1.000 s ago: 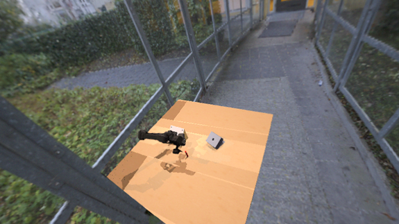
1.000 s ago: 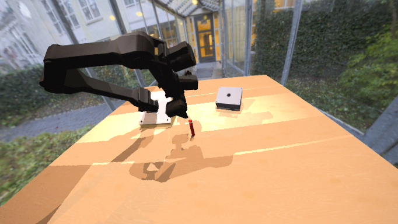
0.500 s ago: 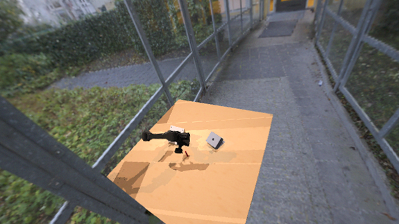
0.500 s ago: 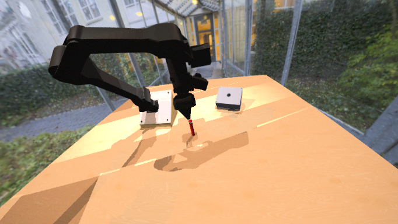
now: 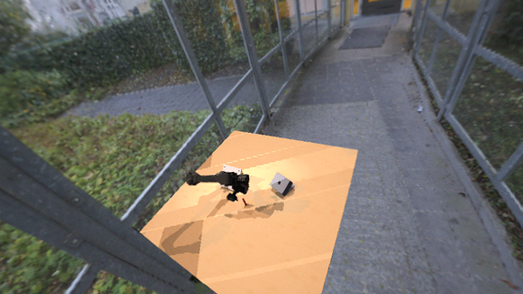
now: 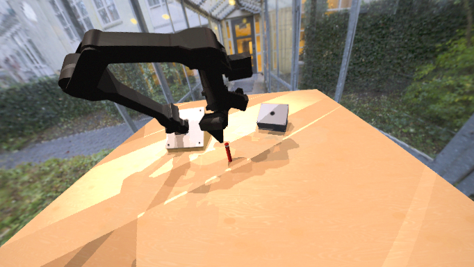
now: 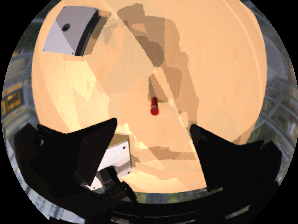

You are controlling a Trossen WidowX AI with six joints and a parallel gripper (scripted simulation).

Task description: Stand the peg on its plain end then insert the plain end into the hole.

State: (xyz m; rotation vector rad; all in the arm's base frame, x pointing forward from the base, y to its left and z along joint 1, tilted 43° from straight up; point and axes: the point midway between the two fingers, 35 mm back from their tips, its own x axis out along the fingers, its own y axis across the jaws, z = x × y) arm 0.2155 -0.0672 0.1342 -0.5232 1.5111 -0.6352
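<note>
My gripper tip is now 6 cm above the red peg. The rest, counted from my gripper tip: sloped panel: 21 cm to the left, 20 cm ahead, 7 cm below.
</note>
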